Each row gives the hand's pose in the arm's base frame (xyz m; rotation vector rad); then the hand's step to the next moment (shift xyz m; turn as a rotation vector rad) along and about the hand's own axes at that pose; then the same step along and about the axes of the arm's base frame.
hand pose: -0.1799 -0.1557 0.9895 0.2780 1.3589 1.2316
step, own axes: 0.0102 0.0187 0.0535 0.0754 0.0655 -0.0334
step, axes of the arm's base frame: 0.0326 0.0412 0.0237 -0.0792 0.0693 -0.0027
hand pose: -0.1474 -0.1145 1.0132 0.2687 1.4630 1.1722
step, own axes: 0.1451 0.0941 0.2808 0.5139 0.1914 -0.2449
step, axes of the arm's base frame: 0.1543 0.2893 0.0350 -0.4419 0.3442 -0.2165
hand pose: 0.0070 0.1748 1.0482 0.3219 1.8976 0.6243
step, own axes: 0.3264 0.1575 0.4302 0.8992 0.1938 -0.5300
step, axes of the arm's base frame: 0.2524 0.4081 -0.2935 -0.8571 0.4580 -0.4273
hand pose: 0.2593 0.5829 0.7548 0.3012 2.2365 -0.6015
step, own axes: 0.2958 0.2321 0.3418 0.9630 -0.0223 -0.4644
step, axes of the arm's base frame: 0.1122 0.0319 -0.4946 -0.9432 0.2402 -0.4430
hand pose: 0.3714 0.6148 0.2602 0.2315 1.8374 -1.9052
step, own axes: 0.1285 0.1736 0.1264 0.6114 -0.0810 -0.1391
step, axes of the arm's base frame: -0.0083 -0.1487 -0.2011 -0.5969 -0.0005 -0.2083
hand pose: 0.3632 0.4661 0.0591 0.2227 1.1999 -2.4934
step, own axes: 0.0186 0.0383 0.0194 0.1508 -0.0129 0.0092
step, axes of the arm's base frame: -0.0020 -0.0418 -0.0210 -0.1438 -0.0381 -0.0292
